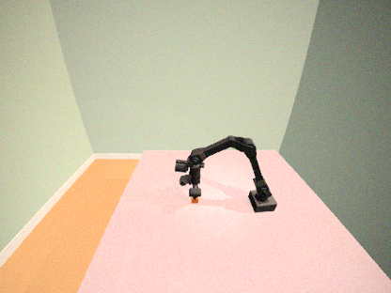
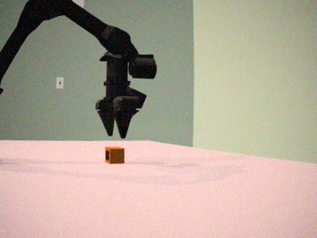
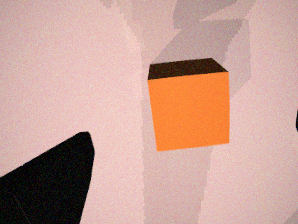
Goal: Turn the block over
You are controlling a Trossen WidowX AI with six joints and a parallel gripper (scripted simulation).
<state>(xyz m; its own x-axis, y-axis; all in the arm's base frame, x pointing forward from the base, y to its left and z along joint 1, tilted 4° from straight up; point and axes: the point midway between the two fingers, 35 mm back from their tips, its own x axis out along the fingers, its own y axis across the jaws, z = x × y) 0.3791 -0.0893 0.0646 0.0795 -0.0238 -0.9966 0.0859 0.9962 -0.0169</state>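
The orange block is 50 mm below my gripper tip and 10 mm behind it.
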